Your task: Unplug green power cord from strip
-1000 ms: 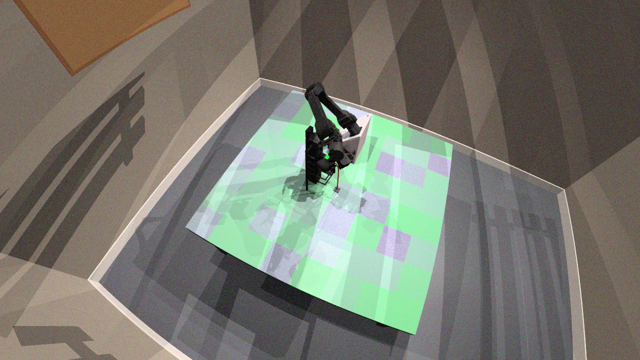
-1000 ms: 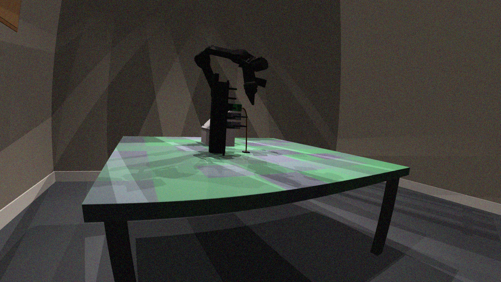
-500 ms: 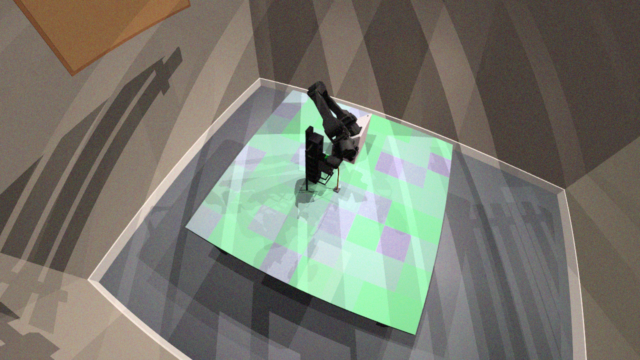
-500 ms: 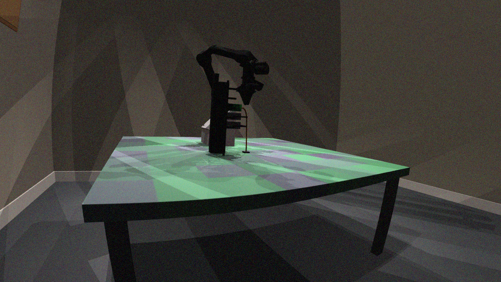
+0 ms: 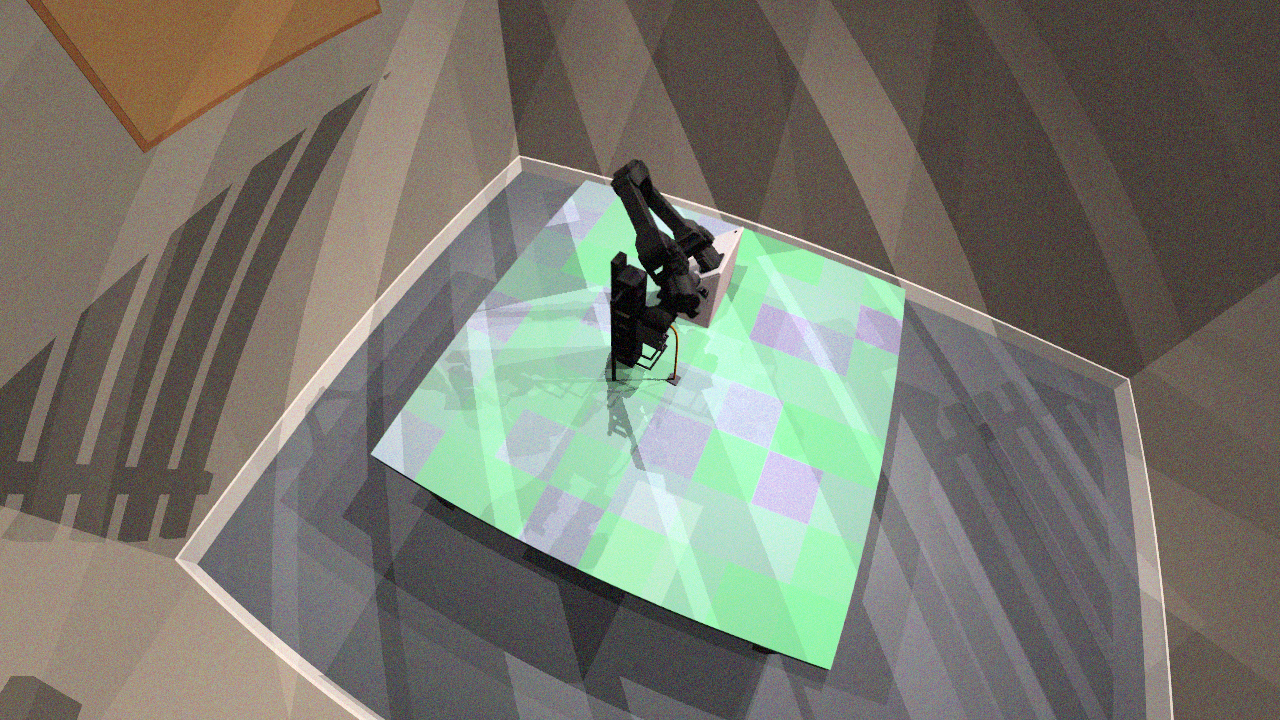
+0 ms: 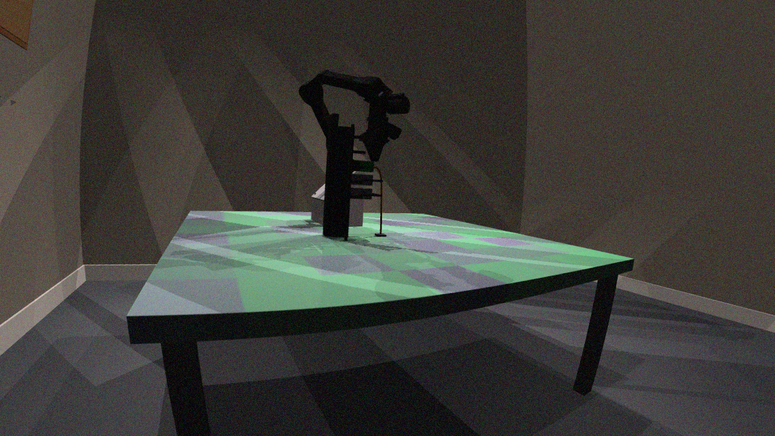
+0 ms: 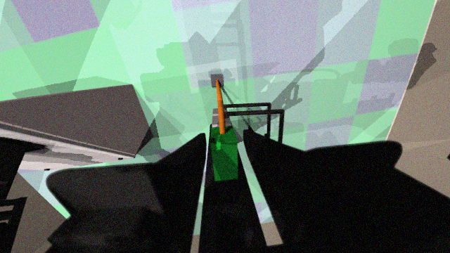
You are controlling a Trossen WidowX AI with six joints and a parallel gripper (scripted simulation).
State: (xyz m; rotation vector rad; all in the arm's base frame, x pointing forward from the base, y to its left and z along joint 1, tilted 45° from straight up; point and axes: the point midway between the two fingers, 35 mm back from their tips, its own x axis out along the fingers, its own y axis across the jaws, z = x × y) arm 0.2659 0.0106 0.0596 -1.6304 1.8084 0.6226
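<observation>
Now: the green plug 50 mm to the right of my gripper tip and 10 mm below it.
</observation>
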